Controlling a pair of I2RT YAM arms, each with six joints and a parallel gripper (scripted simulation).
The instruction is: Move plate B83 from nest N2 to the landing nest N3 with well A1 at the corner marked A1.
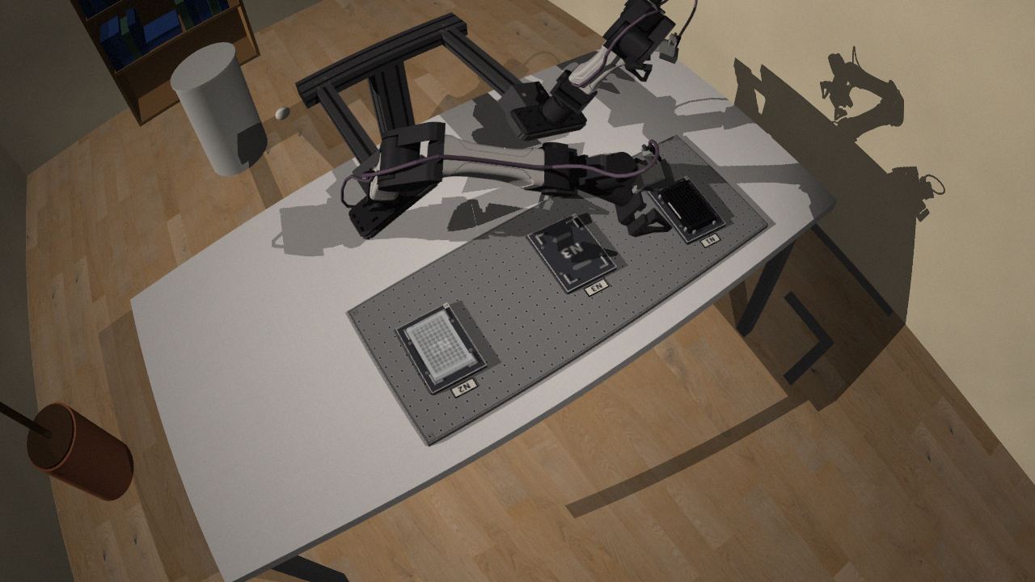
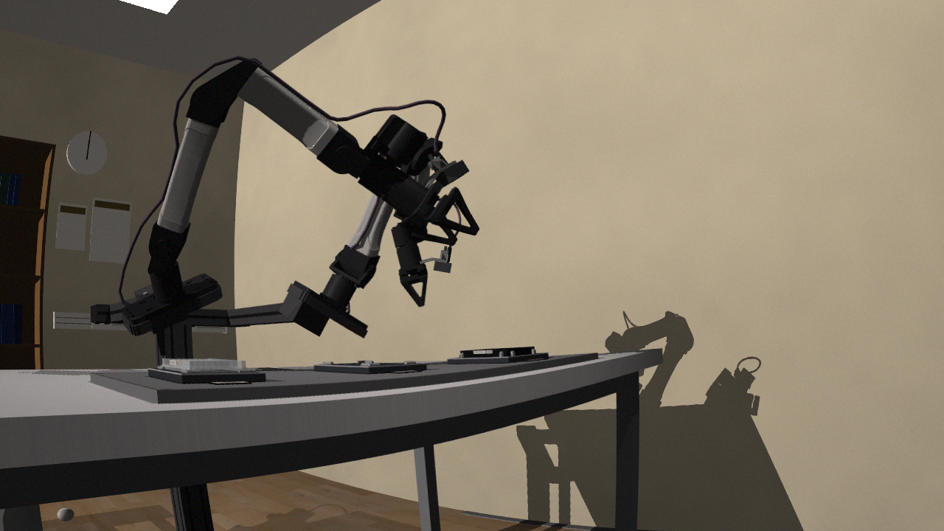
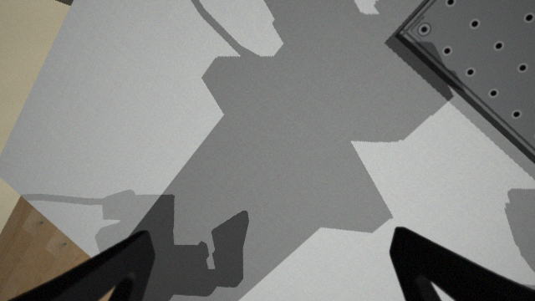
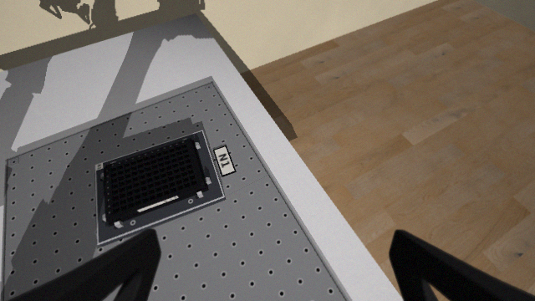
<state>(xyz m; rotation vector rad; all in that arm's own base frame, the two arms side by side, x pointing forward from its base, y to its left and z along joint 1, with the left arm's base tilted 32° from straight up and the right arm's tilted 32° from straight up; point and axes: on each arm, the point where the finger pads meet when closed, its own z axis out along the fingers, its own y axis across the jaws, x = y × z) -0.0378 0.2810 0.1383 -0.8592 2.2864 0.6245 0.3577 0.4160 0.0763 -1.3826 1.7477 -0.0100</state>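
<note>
Now: right hand 450 mm to the left of the clear plate B83, 200 mm above it and 100 mm past it. Also, from my right hand: N3 A1 mark (210 mm below, 200 mm behind, 50 mm to the right); nest N3 (210 mm below, 130 mm behind, 110 mm to the right); black plate B38 (200 mm below, 190 mm to the left, 80 mm behind).
</note>
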